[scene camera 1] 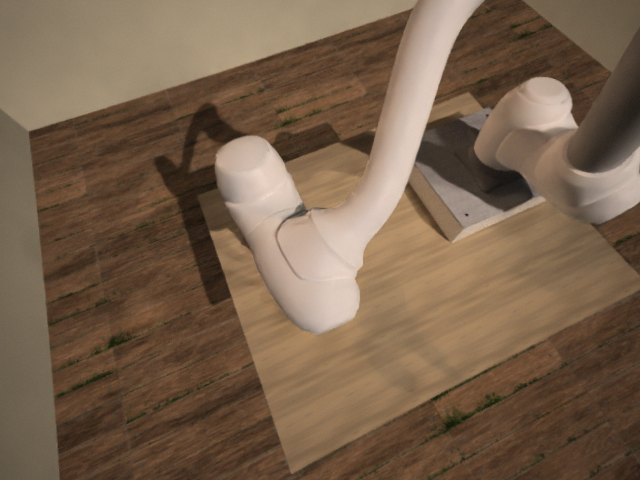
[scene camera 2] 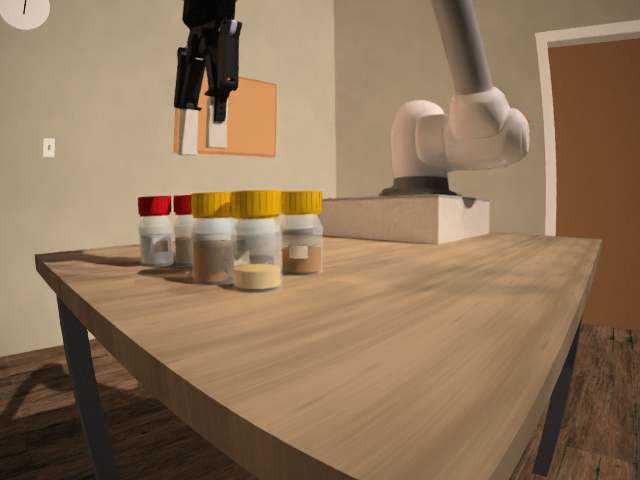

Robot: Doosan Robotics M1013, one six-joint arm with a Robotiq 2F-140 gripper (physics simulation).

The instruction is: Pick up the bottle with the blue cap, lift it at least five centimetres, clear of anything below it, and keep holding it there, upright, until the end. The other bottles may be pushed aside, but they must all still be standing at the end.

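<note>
The bottle with the blue cap does not show in either view; the arm covers the bottles in scene camera 1, and nearer bottles stand in front in scene camera 2. My gripper is open and empty, pointing down, its pale fingertips above the height of the caps. In scene camera 2, three yellow-capped bottles stand upright at the front of the group. Two red-capped bottles stand upright behind them at the left. The gripper is hidden under the arm in scene camera 1.
The bottles stand close together on the wooden table, near its left end in scene camera 2. The arm's base stands on a pale block at the back. The forearm and wrist hang over the table.
</note>
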